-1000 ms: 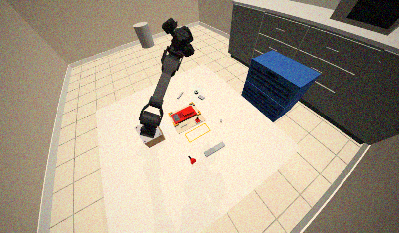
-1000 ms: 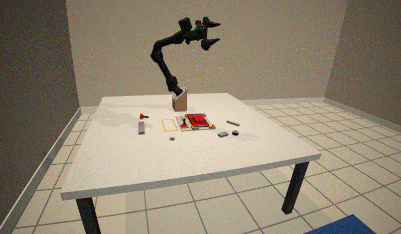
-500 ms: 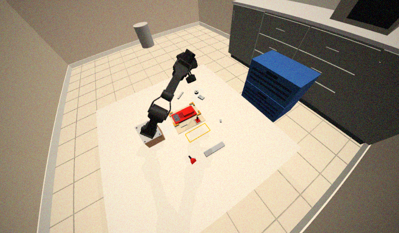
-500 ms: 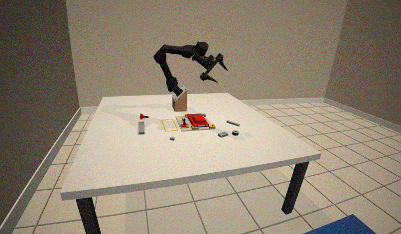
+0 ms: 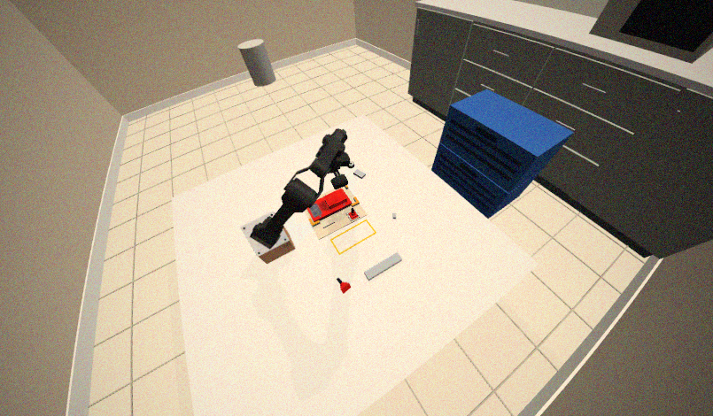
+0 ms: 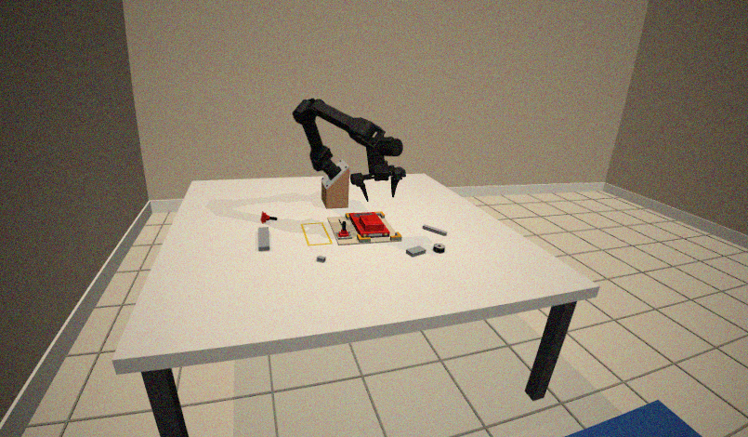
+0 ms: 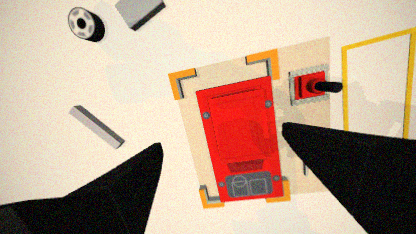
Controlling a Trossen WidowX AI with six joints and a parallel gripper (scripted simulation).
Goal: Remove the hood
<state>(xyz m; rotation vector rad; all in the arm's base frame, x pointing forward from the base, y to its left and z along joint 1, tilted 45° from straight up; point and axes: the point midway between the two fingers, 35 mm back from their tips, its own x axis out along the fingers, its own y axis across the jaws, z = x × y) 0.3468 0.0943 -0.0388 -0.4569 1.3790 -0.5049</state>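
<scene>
Right now the red hood is 100 mm below my gripper tip, 30 mm behind it and 20 mm to the right of it. Round my gripper tip: dark ring (170 mm to the left, 160 mm ahead, 130 mm below); long grey bar (400 mm to the right, 130 mm below, 10 mm behind).
</scene>
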